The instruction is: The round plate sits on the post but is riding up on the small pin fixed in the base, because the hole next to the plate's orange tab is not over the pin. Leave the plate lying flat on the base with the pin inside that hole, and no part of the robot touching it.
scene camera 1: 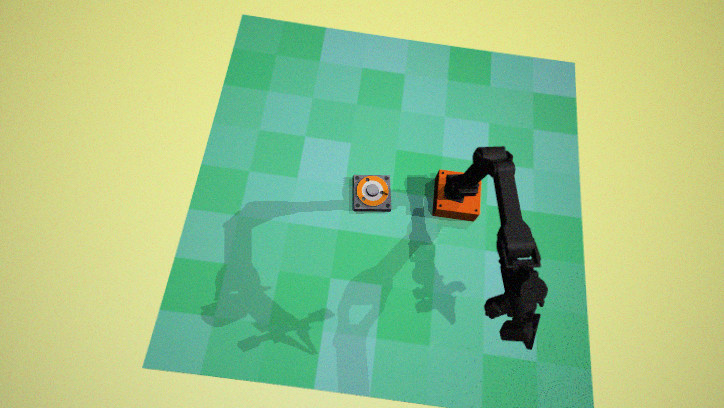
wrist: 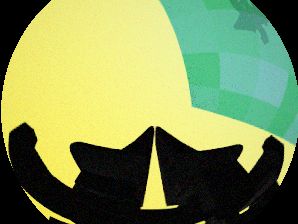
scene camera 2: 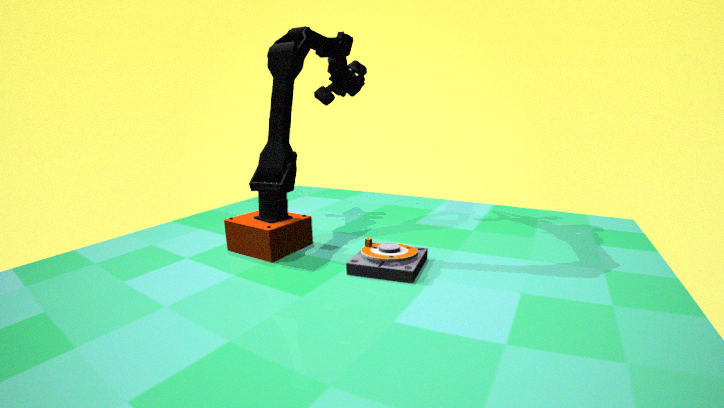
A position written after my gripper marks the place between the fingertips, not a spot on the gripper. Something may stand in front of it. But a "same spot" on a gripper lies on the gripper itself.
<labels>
my gripper: scene camera 1; wrist; scene camera 2 343,96
same spot on my gripper: [scene camera 1: 534,320] = [wrist: 168,200]
same spot on dark grey square base: [scene camera 2: 406,271] = [scene camera 1: 357,175]
</labels>
